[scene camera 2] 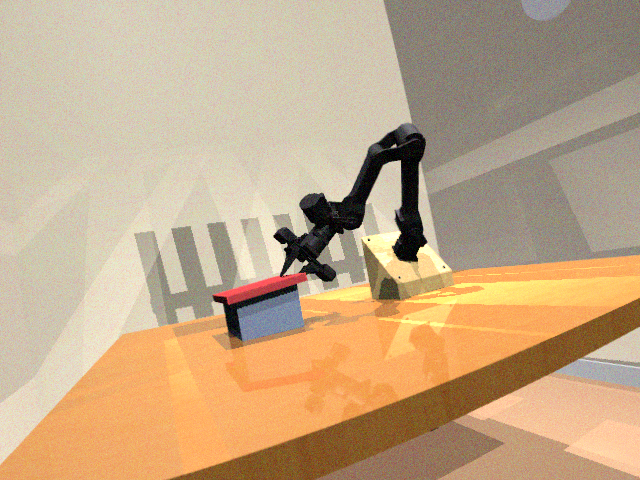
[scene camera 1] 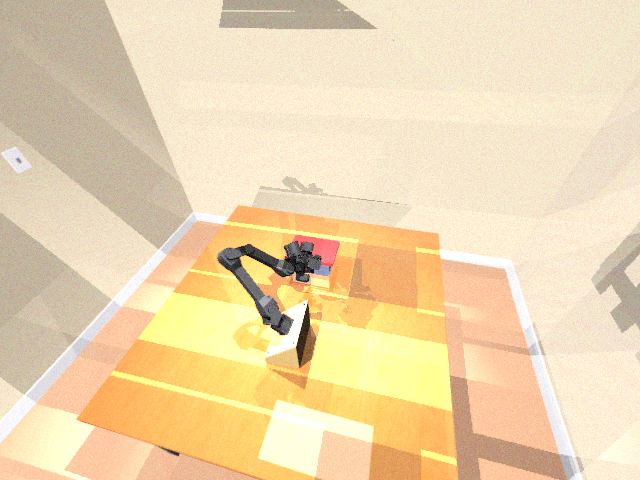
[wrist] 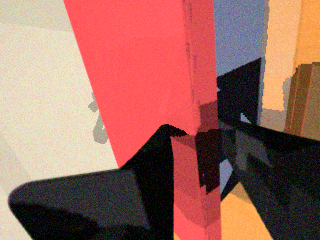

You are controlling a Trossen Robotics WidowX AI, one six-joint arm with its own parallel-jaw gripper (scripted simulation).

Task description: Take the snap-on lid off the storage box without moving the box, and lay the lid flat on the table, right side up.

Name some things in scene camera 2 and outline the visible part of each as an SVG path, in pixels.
My gripper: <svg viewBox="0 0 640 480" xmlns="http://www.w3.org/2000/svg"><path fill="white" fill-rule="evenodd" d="M273 235L280 244L287 243L287 247L284 248L286 258L280 277L287 272L297 258L302 263L305 260L309 262L297 274L315 274L324 282L334 280L336 271L328 264L321 264L316 260L330 242L328 236L323 231L312 228L308 234L304 233L302 236L297 237L287 227L282 227Z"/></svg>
A red lid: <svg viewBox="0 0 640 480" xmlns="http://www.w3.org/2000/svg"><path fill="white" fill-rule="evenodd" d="M308 279L306 273L284 275L282 277L276 276L234 290L214 294L213 298L215 302L229 305L292 286Z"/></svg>
